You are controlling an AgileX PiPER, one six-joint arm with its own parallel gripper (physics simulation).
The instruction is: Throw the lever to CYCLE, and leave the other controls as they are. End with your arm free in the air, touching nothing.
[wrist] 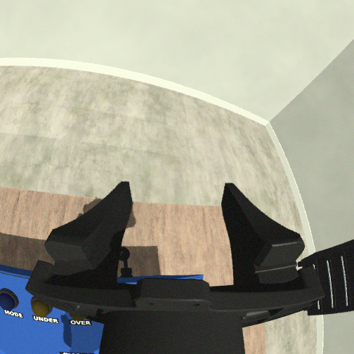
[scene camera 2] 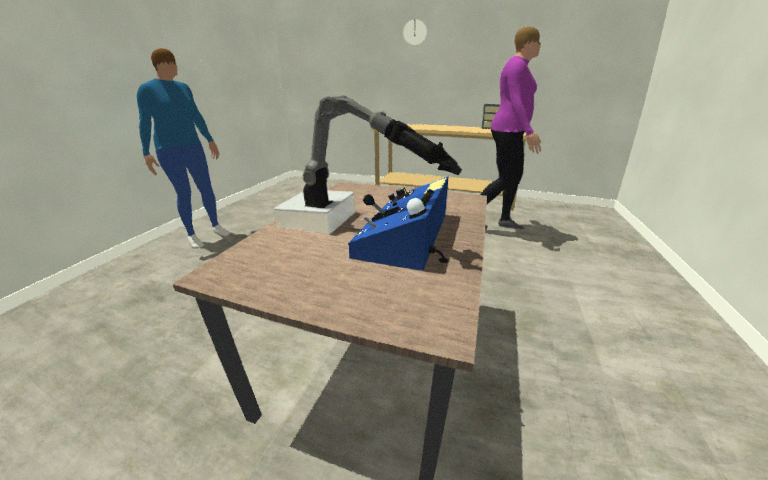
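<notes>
A blue sloped console stands on the table. In the scene view a lever with a black ball rises from its sloped face, near a short grey lever and a white dome. No CYCLE label is readable. In the wrist view a blue knob is by the label MODE, and a yellow knob by UNDER; the part above OVER is mostly hidden. My gripper is open and empty, in the air above the console's high rear edge, apart from it.
A small black crank-like part sticks out behind the console. The arm's white base block stands on the wooden table. Two people stand beyond the table, one at the left and one at the right, near a wooden shelf table.
</notes>
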